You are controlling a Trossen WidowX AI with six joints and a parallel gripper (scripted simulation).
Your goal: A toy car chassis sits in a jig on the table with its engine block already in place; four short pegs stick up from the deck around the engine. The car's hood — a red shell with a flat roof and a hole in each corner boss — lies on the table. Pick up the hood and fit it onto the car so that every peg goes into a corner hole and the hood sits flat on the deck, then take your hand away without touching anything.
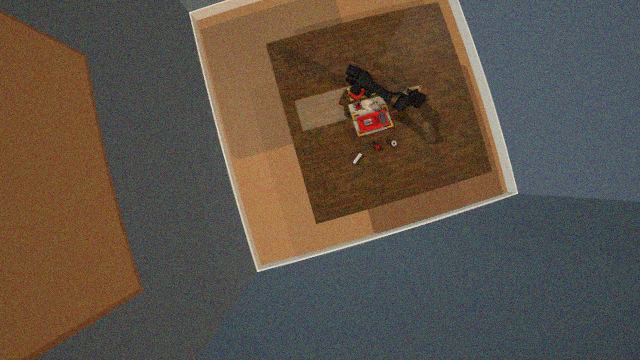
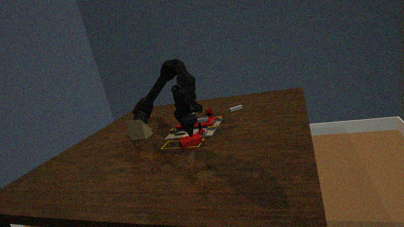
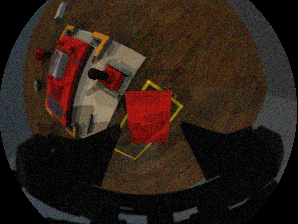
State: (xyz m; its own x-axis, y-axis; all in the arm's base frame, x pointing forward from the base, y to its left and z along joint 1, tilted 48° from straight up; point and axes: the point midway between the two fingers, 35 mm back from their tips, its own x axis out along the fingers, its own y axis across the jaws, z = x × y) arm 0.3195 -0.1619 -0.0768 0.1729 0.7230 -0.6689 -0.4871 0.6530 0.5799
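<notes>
Right now my gripper tip is 3 cm above the red hood. The rest, counted from my gripper tip: grey wheel 10 cm behind, 41 cm to the left, 4 cm below; white bar 17 cm ahead, 42 cm to the left, 3 cm below; grey jig 2 cm behind, 19 cm to the left, 3 cm below.
</notes>
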